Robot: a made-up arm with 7 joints. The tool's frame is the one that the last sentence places. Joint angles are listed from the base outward.
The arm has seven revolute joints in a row. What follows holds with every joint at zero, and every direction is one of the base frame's.
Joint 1 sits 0.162 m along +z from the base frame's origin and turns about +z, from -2.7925 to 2.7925 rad.
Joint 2 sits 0.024 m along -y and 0.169 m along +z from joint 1 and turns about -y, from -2.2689 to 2.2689 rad.
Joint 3 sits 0.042 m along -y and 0.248 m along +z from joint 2 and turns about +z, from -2.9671 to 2.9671 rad.
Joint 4 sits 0.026 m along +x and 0.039 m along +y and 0.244 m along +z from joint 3 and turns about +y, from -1.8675 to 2.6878 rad.
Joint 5 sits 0.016 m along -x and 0.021 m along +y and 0.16 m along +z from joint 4 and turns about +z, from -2.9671 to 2.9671 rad.
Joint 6 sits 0.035 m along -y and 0.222 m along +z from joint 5 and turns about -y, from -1.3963 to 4.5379 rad.
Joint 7 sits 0.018 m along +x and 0.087 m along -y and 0.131 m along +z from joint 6 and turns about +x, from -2.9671 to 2.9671 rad.
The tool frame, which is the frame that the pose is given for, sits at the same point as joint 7; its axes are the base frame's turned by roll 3.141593, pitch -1.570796 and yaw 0 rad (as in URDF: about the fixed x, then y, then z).
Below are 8 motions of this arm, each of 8 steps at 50 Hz.
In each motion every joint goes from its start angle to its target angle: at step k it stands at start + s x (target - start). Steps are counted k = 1, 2, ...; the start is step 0. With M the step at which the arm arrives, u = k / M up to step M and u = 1 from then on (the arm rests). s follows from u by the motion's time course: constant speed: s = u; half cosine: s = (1 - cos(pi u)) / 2; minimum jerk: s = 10 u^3 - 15 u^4 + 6 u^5.
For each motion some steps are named. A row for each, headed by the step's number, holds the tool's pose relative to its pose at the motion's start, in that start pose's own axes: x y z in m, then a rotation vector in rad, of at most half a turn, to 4 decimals.
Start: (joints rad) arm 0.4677 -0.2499 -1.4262 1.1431 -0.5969 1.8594 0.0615
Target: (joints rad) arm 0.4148 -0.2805 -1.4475 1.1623 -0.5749 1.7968 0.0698
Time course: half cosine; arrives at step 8
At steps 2, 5, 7, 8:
2: -0.0036 -0.0009 0.0026 -0.0032 -0.0179 -0.0045
5: -0.0174 -0.0040 0.0120 -0.0159 -0.0845 -0.0212
7: -0.0247 -0.0053 0.0165 -0.0228 -0.1176 -0.0293
8: -0.0257 -0.0055 0.0171 -0.0237 -0.1223 -0.0304

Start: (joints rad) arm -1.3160 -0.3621 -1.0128 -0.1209 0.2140 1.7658 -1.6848
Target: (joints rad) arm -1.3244 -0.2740 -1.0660 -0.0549 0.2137 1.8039 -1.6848
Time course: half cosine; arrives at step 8
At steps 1, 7, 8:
1: -0.0021 0.0010 0.0000 -0.0009 -0.0023 -0.0031
7: -0.0533 0.0253 -0.0011 -0.0225 -0.0595 -0.0793
8: -0.0555 0.0263 -0.0013 -0.0234 -0.0619 -0.0824

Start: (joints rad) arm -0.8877 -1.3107 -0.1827 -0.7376 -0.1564 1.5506 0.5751
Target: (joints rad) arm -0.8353 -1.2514 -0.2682 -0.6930 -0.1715 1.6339 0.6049
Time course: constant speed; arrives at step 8
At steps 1, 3, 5, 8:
1: 0.0011 -0.0081 0.0016 0.0156 0.0075 -0.0017
3: 0.0035 -0.0240 0.0045 0.0466 0.0226 -0.0052
5: 0.0060 -0.0398 0.0070 0.0776 0.0377 -0.0086
8: 0.0100 -0.0629 0.0101 0.1239 0.0607 -0.0137

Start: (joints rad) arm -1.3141 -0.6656 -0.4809 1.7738 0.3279 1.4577 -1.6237
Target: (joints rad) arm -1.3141 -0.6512 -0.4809 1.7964 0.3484 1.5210 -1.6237
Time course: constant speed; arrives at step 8
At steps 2, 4, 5, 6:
2: -0.0018 -0.0017 -0.0032 -0.0134 -0.0005 0.0068
4: -0.0036 -0.0034 -0.0063 -0.0268 -0.0011 0.0135
5: -0.0045 -0.0042 -0.0079 -0.0334 -0.0014 0.0169
6: -0.0054 -0.0051 -0.0095 -0.0401 -0.0017 0.0203

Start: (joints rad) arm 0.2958 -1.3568 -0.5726 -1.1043 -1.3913 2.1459 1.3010
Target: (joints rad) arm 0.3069 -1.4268 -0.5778 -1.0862 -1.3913 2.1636 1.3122
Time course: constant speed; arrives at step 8
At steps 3, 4, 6, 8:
3: -0.0088 -0.0124 -0.0022 0.0143 -0.0116 0.0322
4: -0.0117 -0.0166 -0.0029 0.0191 -0.0154 0.0429
6: -0.0173 -0.0251 -0.0045 0.0287 -0.0230 0.0644
8: -0.0228 -0.0338 -0.0061 0.0384 -0.0305 0.0859

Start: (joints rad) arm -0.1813 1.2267 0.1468 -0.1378 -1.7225 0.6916 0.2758
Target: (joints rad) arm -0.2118 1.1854 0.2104 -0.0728 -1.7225 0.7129 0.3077
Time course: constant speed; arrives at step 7
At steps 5, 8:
5: 0.0018 -0.0489 -0.0119 0.0867 0.0137 -0.0104
8: 0.0021 -0.0684 -0.0176 0.1214 0.0188 -0.0147

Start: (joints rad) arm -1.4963 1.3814 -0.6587 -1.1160 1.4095 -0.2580 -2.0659
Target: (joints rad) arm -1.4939 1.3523 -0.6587 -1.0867 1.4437 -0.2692 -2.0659
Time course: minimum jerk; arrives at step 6
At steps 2, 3, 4, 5, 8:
2: -0.0036 -0.0048 0.0057 -0.0012 0.0138 0.0079
3: -0.0085 -0.0115 0.0136 -0.0029 0.0328 0.0189
4: -0.0131 -0.0183 0.0215 -0.0048 0.0518 0.0298
5: -0.0159 -0.0224 0.0263 -0.0060 0.0632 0.0364
8: -0.0164 -0.0232 0.0273 -0.0062 0.0655 0.0377

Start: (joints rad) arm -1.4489 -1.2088 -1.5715 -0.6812 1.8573 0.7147 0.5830
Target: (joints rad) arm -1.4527 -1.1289 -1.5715 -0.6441 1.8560 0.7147 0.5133
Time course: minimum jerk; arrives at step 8
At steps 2, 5, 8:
2: 0.0042 -0.0028 -0.0065 -0.0007 0.0091 -0.0091
5: 0.0277 -0.0196 -0.0466 -0.0056 0.0640 -0.0634
8: 0.0375 -0.0273 -0.0648 -0.0083 0.0883 -0.0873

